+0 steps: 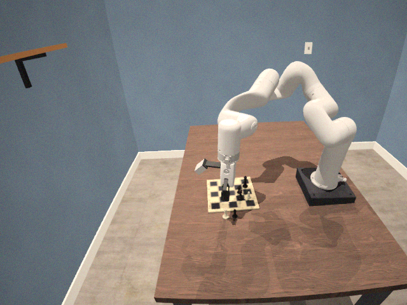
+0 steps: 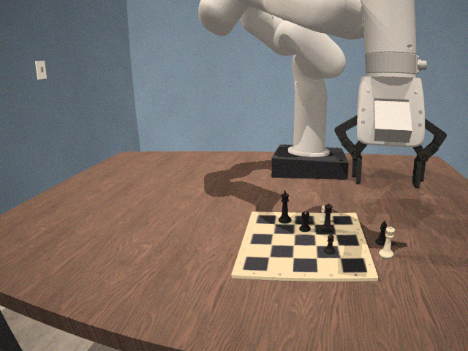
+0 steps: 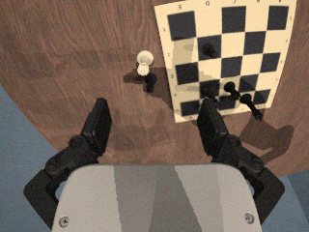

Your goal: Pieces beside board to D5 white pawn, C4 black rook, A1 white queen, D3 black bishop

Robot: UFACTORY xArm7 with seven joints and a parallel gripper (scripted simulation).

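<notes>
My hand is 110 mm above the white queen and 20 mm to the right of it. Also, from my hand: black pawn: 110 mm below, 80 mm to the right, 20 mm ahead; white pawn: 110 mm to the right, 110 mm below, 90 mm behind; chessboard: 130 mm to the right, 130 mm below.
</notes>
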